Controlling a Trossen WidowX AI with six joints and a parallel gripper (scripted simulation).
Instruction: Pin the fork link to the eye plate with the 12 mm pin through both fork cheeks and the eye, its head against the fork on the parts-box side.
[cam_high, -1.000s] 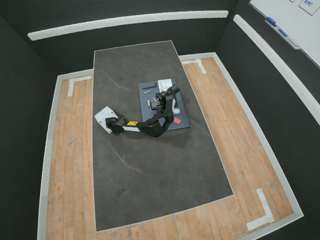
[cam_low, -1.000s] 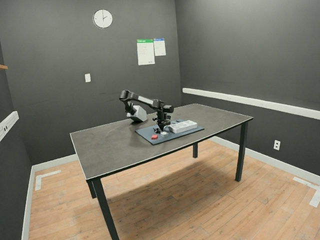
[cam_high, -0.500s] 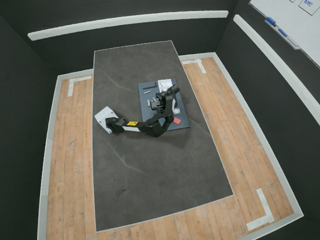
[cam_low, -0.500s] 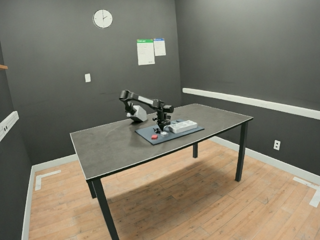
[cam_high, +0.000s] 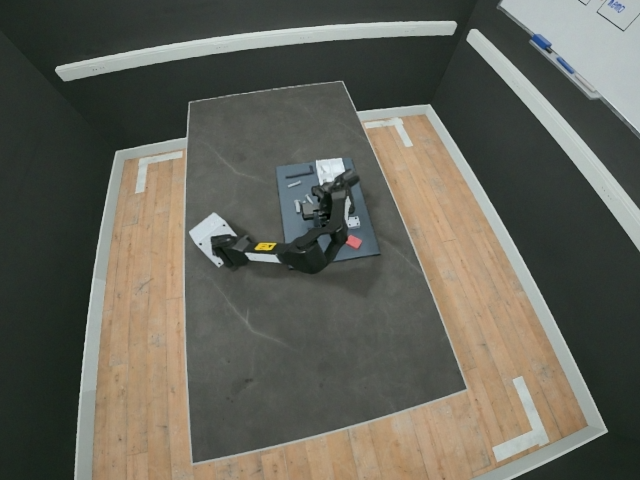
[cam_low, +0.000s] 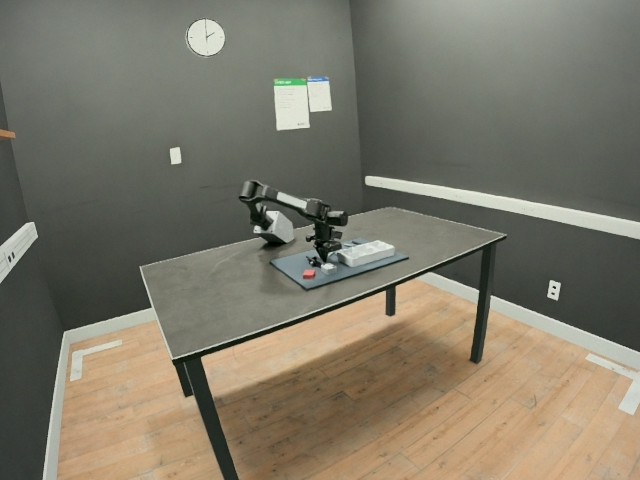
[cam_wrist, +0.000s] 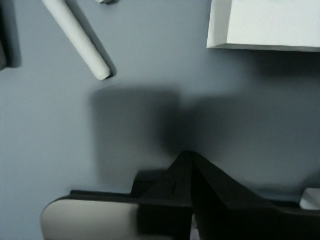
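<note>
The eye plate lies 1 cm ahead of my hand, 4 cm to the right of it and 3 cm below it. Round my hand: grey block (8 cm ahead, 6 cm to the right, 2 cm below); then red block (5 cm ahead, 13 cm to the right, 3 cm below); then blue-grey mat (2 cm ahead, 6 cm to the left, 4 cm below).
</note>
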